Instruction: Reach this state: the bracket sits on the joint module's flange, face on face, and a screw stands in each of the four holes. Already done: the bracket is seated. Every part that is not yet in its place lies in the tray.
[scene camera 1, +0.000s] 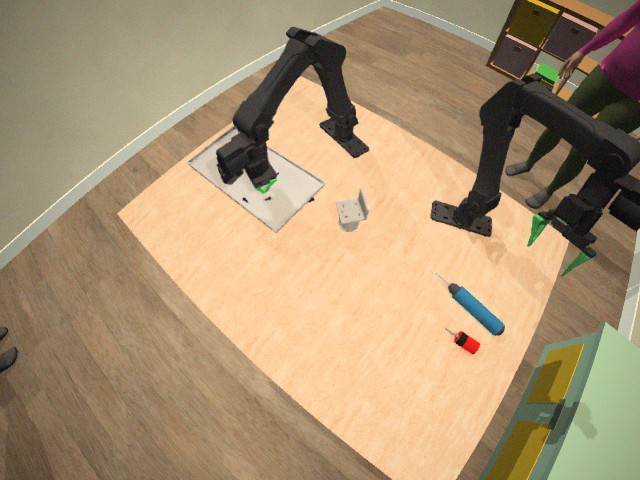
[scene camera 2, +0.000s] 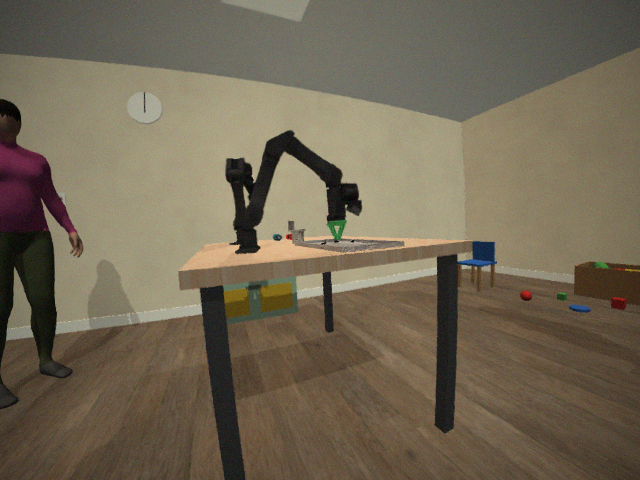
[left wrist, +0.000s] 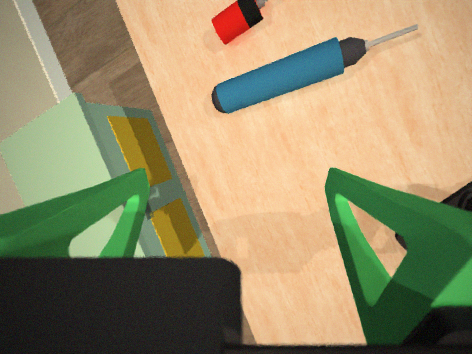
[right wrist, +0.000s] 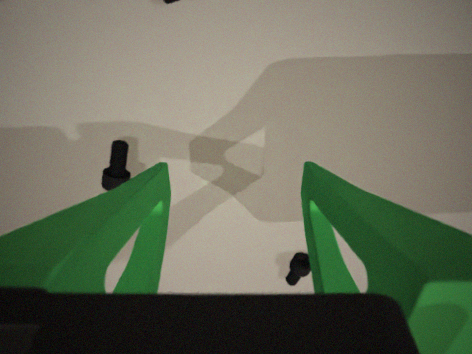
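Seen in the pictures: left gripper, fingertip midpoint: (scene camera 1: 544, 260) (left wrist: 237, 178); right gripper, fingertip midpoint: (scene camera 1: 261, 186) (scene camera 2: 337, 239) (right wrist: 235, 177); left arm's base, origin of the base link: (scene camera 1: 461, 219); right arm's base, origin of the base link: (scene camera 1: 343, 137) (scene camera 2: 249, 250).
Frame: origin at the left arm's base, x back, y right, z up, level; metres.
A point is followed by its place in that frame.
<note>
The grey L-shaped bracket (scene camera 1: 351, 210) (scene camera 2: 298, 235) sits on the pale round joint module (scene camera 1: 348, 226) @(y 0.327, x -0.151, z 0.027 m); its hole marks are too small to judge. The tray (scene camera 1: 279, 215) @(y 0.525, x -0.162, z 0.004 m) (scene camera 2: 385, 244) @(y 0.876, x 0.005, z 0.012 m) stands left of it in scene camera 1. Black screws lie in the tray: one (scene camera 1: 245, 199) (right wrist: 118, 164), another (scene camera 1: 267, 198) (right wrist: 299, 264). A dark piece (scene camera 1: 311, 199) @(y 0.455, x -0.084, z 0.008 m) is at the tray's right rim. My right gripper (scene camera 1: 265, 191) @(y 0.610, x -0.091, z 0.018 m) (scene camera 2: 337, 239) @(y 0.610, x -0.091, z 0.018 m) (right wrist: 235, 177) @(y 0.610, x -0.091, z 0.018 m) is partly open and empty, low over the tray. My left gripper (scene camera 1: 545, 259) @(y -0.120, x -0.213, z 0.229 m) (left wrist: 237, 178) @(y -0.120, x -0.213, z 0.229 m) is wide open and empty, beyond the table's right edge.
A blue screwdriver (scene camera 1: 475, 310) @(y -0.052, x -0.290, z 0.036 m) (left wrist: 282, 76) @(y -0.060, x -0.274, z 0.041 m) and a short red driver (scene camera 1: 467, 342) @(y -0.042, x -0.376, z 0.033 m) (left wrist: 232, 21) @(y -0.056, x -0.368, z 0.033 m) lie on the table (scene camera 1: 330, 320) @(y 0.300, x -0.406, z 0.000 m). A green cabinet (scene camera 1: 604, 392) (left wrist: 57, 145) stands beyond the table edge. A person (scene camera 1: 622, 72) (scene camera 2: 23, 196) stands behind the left arm.
</note>
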